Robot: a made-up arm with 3 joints. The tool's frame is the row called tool.
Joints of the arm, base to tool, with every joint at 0 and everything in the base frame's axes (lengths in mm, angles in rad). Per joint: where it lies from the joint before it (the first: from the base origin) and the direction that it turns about. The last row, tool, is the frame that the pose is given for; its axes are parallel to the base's.
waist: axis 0 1 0 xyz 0.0 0.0 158.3
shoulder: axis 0 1 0 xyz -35.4 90.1 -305.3
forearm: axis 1 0 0 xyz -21.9 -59.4 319.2
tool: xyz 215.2 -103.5 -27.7
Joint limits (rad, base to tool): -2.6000..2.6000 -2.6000..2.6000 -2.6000..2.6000
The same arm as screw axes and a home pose.
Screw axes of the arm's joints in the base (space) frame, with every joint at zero. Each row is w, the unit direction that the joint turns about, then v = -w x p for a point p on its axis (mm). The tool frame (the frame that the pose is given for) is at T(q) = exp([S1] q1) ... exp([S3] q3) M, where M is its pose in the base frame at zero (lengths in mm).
S1: w 0 1 0 v -158.3 0 0
S2: w 0 1 0 v 147 0 -35.4
S3: w 1 0 0 v 0 172.2 -30.7
M =
1 0 0 157.9
0 1 0 -72.8
0 0 1 144.5
0 0 0 1
Joint limits (rad, base to tool): -2.6..2.6 -2.6..2.6 -2.6..2.6

